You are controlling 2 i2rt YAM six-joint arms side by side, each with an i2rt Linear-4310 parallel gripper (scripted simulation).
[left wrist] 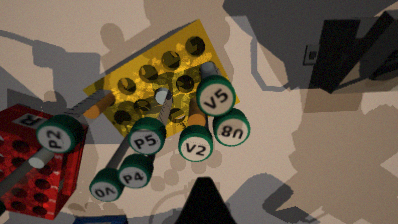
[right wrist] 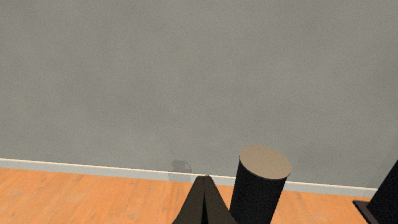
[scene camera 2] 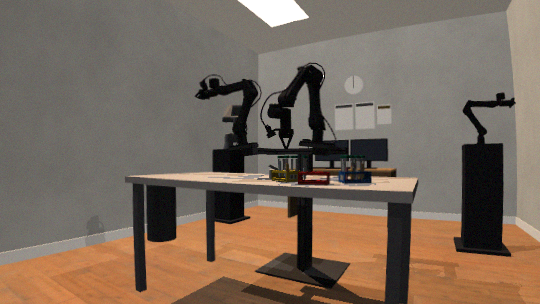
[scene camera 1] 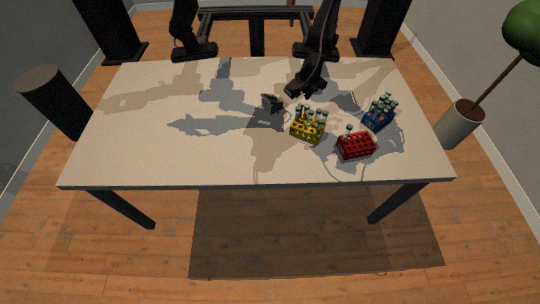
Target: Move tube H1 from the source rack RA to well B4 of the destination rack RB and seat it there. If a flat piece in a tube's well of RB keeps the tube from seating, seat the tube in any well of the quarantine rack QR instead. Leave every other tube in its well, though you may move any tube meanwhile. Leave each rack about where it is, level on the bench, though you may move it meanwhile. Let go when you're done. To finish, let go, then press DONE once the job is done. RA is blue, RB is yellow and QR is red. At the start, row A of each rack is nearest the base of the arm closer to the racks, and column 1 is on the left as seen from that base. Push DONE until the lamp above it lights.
Scene:
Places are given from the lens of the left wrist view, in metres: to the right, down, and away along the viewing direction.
yellow rack RB (left wrist: 180, 73): -0.02, -0.04, 0.18

